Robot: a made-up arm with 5 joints.
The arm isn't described. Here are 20 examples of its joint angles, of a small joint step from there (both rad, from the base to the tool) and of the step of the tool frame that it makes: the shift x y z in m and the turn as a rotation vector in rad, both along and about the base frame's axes.
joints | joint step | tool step
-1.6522 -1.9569 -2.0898 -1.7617 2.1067 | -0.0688 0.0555 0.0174 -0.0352 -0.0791 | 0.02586 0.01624 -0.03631 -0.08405 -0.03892 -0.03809
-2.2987 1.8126 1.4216 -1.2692 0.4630 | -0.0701 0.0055 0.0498 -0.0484 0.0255 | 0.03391 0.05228 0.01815 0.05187 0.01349 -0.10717
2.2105 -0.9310 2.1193 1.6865 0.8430 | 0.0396 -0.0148 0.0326 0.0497 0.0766 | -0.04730 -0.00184 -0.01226 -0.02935 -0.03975 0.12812
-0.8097 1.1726 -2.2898 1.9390 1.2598 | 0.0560 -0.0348 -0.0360 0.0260 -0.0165 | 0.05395 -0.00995 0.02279 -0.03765 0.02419 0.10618
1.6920 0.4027 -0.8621 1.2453 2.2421 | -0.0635 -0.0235 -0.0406 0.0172 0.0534 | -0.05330 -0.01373 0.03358 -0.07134 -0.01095 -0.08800
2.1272 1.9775 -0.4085 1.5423 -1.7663 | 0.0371 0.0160 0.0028 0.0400 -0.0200 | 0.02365 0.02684 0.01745 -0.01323 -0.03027 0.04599
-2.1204 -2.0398 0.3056 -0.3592 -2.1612 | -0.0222 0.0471 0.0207 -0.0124 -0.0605 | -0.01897 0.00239 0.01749 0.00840 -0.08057 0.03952
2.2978 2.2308 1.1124 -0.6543 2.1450 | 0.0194 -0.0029 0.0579 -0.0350 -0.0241 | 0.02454 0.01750 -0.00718 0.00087 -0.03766 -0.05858
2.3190 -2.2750 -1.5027 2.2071 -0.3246 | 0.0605 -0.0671 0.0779 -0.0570 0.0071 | 0.07136 -0.01980 -0.00602 -0.03256 -0.04581 0.12091
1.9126 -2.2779 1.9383 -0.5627 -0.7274 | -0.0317 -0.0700 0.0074 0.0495 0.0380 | -0.02450 0.01989 -0.01902 0.02168 -0.01042 -0.05017
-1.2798 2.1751 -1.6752 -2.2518 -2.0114 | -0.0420 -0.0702 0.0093 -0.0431 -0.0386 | 0.01866 -0.00097 -0.00002 0.01109 0.03445 -0.01070
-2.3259 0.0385 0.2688 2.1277 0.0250 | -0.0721 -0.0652 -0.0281 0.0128 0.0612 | 0.03555 -0.04248 0.00298 0.00524 0.01163 -0.07147
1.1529 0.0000 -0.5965 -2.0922 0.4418 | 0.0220 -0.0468 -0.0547 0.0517 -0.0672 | 0.02559 -0.02001 -0.02991 -0.08934 0.00698 -0.05653
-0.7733 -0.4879 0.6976 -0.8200 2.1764 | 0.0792 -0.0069 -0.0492 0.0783 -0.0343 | -0.01259 -0.03574 -0.01738 0.04520 -0.04064 0.02677
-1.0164 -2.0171 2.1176 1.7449 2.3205 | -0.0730 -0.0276 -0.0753 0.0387 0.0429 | -0.06490 0.04734 0.00091 0.01037 0.02240 -0.15776
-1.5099 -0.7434 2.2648 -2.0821 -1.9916 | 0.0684 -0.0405 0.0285 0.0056 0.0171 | -0.04134 0.02966 -0.02122 -0.03431 0.02338 0.08829
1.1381 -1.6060 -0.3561 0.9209 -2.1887 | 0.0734 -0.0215 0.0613 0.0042 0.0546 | 0.05375 -0.05282 -0.00329 0.02241 0.01060 0.10253
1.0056 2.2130 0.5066 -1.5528 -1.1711 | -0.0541 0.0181 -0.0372 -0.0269 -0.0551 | -0.00421 -0.01066 0.01366 0.08155 0.01042 -0.05475
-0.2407 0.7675 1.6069 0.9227 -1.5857 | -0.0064 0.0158 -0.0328 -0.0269 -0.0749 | -0.01790 0.00580 -0.00058 -0.00183 0.03372 -0.05823
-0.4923 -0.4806 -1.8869 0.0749 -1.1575 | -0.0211 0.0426 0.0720 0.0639 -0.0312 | -0.00017 0.00374 0.01004 -0.05575 -0.06413 0.04327
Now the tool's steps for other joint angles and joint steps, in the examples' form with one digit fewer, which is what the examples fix.
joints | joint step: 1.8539 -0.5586 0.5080 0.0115 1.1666 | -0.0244 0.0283 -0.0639 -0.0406 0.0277
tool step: -0.0001 -0.0065 -0.0095 -0.0960 -0.0168 -0.0410
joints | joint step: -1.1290 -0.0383 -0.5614 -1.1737 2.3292 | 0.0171 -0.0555 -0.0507 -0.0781 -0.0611
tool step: 0.0280 0.0072 -0.0146 0.0437 -0.0182 0.0484
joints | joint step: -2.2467 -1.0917 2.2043 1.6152 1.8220 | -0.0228 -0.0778 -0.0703 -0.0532 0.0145
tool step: -0.0179 0.0646 0.0375 0.0929 0.0918 -0.0938
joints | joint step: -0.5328 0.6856 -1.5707 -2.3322 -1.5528 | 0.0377 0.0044 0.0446 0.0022 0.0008
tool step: -0.0040 -0.0086 0.0016 -0.0154 -0.0317 0.0094
